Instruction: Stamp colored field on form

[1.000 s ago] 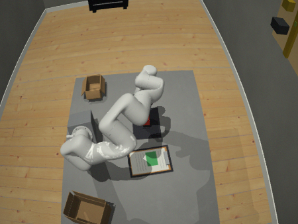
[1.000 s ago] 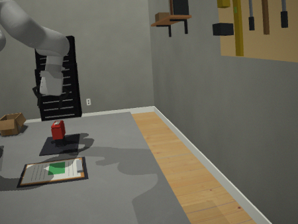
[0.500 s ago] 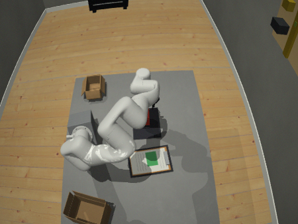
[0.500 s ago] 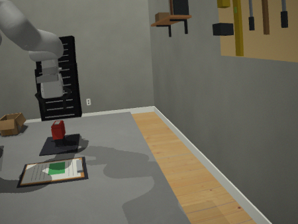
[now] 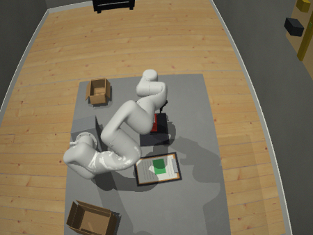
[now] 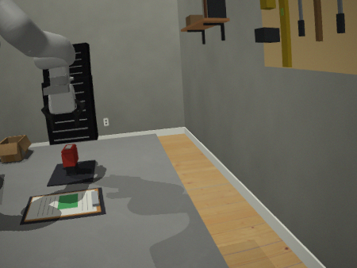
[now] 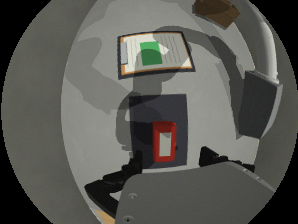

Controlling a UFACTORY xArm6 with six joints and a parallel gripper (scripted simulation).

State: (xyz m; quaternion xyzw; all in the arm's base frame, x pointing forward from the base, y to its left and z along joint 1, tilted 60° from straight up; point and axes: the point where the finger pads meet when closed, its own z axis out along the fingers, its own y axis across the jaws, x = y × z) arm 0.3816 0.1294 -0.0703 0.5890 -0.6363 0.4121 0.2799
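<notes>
The red stamp lies 130 mm below my hand. The rest, counted from my hand: clipboard with form (270 mm to the right, 180 mm below, 10 mm behind); then dark mat (180 mm below); then dark stamp base (160 mm below).
</notes>
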